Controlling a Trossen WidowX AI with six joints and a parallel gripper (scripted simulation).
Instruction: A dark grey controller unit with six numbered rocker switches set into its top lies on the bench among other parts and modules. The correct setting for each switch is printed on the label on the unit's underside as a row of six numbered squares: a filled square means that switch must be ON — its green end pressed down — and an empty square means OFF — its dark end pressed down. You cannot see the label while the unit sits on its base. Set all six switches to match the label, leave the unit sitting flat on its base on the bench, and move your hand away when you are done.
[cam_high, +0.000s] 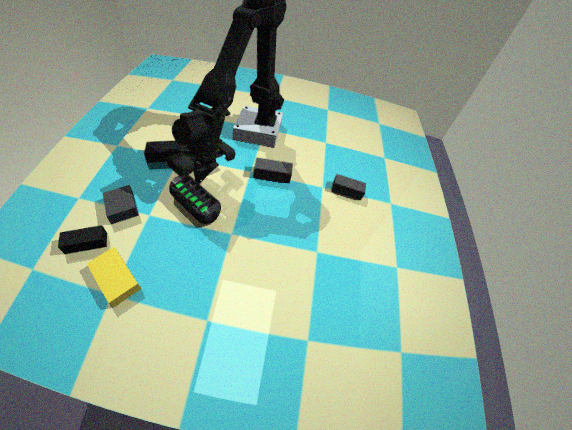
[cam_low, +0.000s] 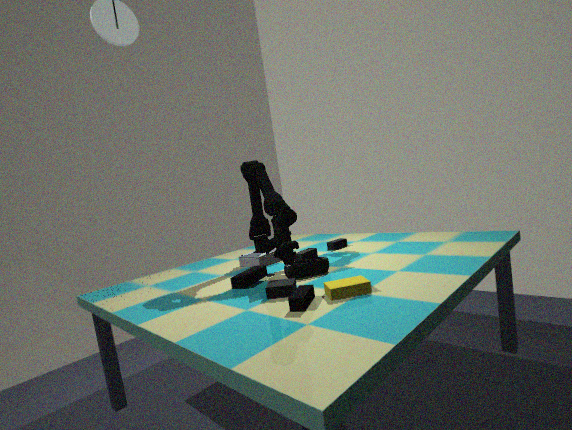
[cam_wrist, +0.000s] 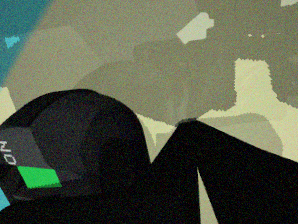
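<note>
Right now my gripper tip is 11 cm to the left of the long dark block, 9 cm past it and 1 cm below it. The rest, counted from my gripper tip: yellow block (31 cm ahead, 10 cm to the right, 1 cm above).
</note>
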